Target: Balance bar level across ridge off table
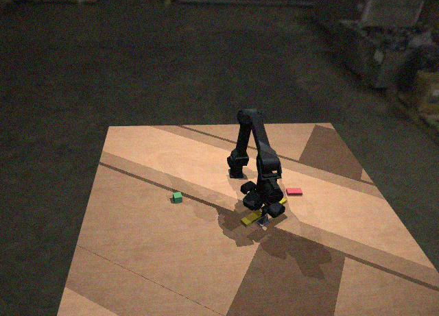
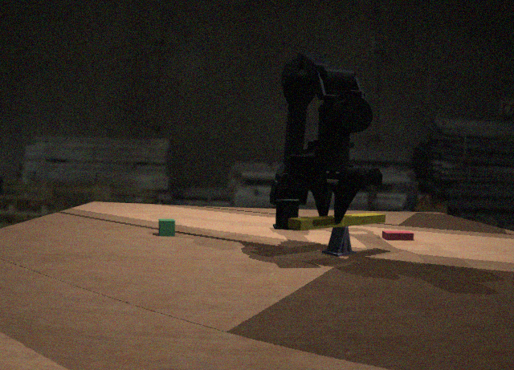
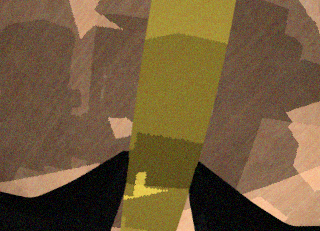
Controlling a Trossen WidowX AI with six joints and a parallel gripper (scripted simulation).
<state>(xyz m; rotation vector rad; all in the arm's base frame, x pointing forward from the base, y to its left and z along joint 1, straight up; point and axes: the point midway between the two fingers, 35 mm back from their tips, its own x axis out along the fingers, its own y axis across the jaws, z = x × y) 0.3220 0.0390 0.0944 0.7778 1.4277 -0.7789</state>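
Now: the bar 2 cm to the left of my gripper tip and 2 cm behind it. The rest, counted from my gripper tip: green cube (32 cm to the right, 16 cm behind, 4 cm below); then flat red block (20 cm to the left, 17 cm behind, 5 cm below).
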